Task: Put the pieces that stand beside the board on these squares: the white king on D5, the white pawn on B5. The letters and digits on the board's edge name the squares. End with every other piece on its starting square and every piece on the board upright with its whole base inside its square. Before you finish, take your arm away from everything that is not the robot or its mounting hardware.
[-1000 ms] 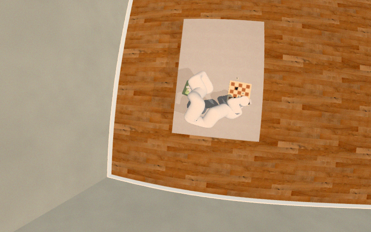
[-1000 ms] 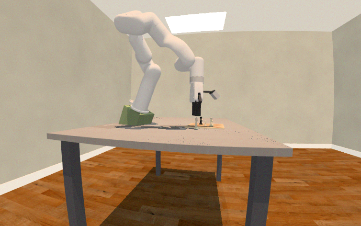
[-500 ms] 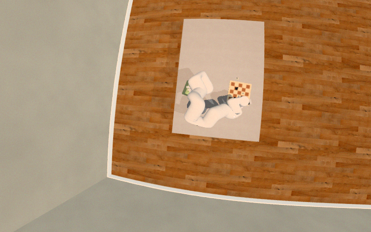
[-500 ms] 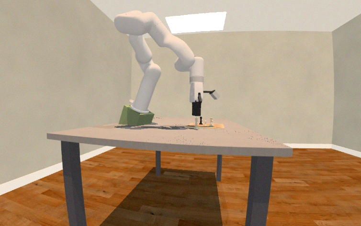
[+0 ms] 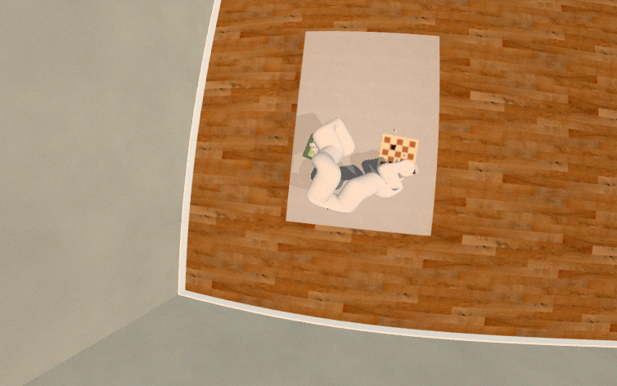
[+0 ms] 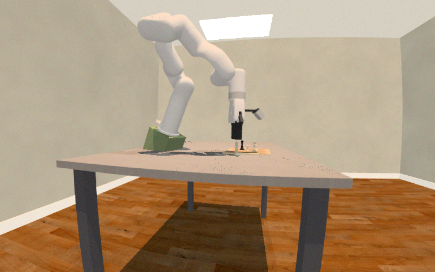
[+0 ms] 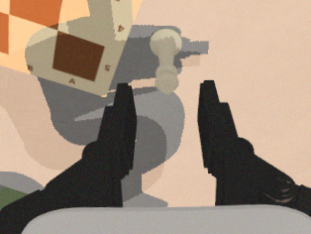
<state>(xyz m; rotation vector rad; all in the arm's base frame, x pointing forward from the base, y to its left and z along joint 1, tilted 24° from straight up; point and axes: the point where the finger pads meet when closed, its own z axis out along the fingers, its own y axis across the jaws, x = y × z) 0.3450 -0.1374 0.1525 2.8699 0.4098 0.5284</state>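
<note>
Right now my hand is 6 cm above the white king. The rest, counted from my hand: chessboard 7 cm ahead, 13 cm to the left, 9 cm below; black piece 4 cm ahead, 17 cm to the left, 6 cm below.
</note>
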